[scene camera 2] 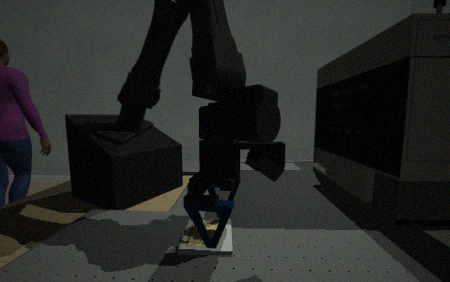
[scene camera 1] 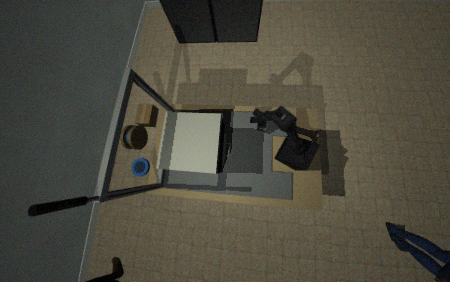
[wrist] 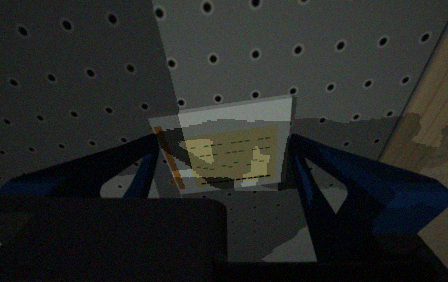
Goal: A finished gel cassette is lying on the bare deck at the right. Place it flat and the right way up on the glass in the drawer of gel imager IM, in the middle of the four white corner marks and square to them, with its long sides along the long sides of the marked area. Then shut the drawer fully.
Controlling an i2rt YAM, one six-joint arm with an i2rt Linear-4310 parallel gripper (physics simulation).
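Where they show: gripper, fingertip midpoint: (scene camera 2: 217, 231) (wrist: 223, 141); arm's base, link origin: (scene camera 2: 128, 129) (scene camera 1: 298, 151).
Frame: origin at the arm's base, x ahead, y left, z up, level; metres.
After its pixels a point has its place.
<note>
The gel cassette (scene camera 2: 227, 243) @(x 0.279, y -0.296, z -0.159 m) (wrist: 235, 155) @(x 0.244, y -0.273, z -0.159 m) lies flat on the perforated deck, yellow gel face up. In the wrist view an orange strip runs along its left edge, and it is slightly turned. My gripper (scene camera 1: 256, 121) @(x 0.262, y -0.266, z -0.155 m) (scene camera 2: 212, 236) @(x 0.262, y -0.266, z -0.155 m) (wrist: 223, 141) @(x 0.262, y -0.266, z -0.155 m) is open, pointing down, with its blue fingertips low at the left and right edges of the cassette. No grip on it shows. The gel imager (scene camera 1: 197, 142) @(x 0.745, y -0.034, z 0.206 m) (scene camera 2: 365, 120) @(x 0.595, y -0.129, z 0.027 m) is the large box with a pale top and black front panel. The drawer glass and its corner marks cannot be made out.
The arm's dark base block (scene camera 1: 297, 151) @(x 0.043, y 0.007, z 0.081 m) (scene camera 2: 125, 170) @(x 0.047, y -0.129, z -0.086 m) stands beside the deck (scene camera 1: 277, 185) @(x 0.131, y 0.271, z -0.164 m) (scene camera 2: 300, 250) @(x 0.388, y -0.306, z -0.165 m). A wooden edge (wrist: 415, 120) @(x 0.239, y -0.429, z -0.178 m) runs at the right of the wrist view. A carton, a round container and a blue round item stand beyond the imager. A person stands at the left in scene camera 2.
</note>
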